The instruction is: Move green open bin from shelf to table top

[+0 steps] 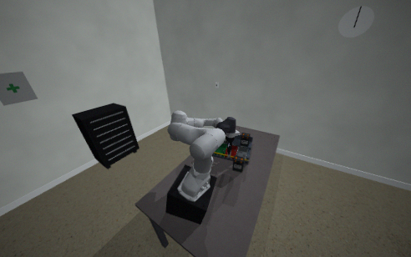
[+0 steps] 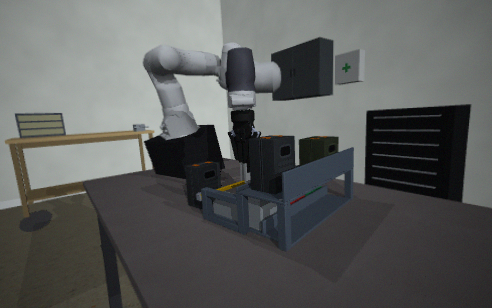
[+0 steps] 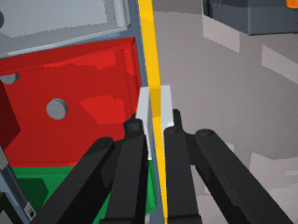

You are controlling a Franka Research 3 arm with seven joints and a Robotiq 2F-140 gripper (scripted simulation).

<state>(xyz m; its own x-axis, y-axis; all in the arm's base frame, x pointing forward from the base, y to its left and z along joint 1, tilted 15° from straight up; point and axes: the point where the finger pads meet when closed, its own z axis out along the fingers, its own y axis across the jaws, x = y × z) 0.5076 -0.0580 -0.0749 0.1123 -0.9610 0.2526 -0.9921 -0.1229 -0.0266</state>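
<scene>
The red bin lies 100 mm ahead of my hand, 50 mm below it and 10 mm to the left of it. From my hand the other things lie so: yellow strip (30 mm below); grey bin (120 mm ahead, 100 mm to the right, 50 mm below); green open bin (120 mm to the left, 90 mm ahead, 50 mm below).
</scene>
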